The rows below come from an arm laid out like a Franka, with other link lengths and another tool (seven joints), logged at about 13 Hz.
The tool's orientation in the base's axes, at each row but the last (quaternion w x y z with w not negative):
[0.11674 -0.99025 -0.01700 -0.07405]
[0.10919 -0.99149 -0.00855 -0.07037]
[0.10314 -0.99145 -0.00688 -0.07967]
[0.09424 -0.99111 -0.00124 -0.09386]
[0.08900 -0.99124 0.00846 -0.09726]
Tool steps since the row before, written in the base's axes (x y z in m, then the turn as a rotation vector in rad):
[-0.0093 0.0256 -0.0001 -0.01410 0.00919 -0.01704]
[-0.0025 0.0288 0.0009 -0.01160 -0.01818 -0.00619]
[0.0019 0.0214 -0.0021 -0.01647 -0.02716 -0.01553]
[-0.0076 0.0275 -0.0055 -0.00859 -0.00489 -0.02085]
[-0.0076 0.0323 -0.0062 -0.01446 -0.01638 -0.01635]
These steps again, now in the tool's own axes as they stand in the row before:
[-0.0088 -0.0253 0.0048 -0.01635 -0.00576 0.01652]
[-0.0023 -0.0284 0.0051 -0.01239 0.01870 0.00043]
[0.0015 -0.0205 0.0067 -0.01866 0.02924 0.00684]
[-0.0089 -0.0261 0.0090 -0.01225 0.00852 0.01760]
[-0.0097 -0.0307 0.0102 -0.01675 0.01902 0.01011]

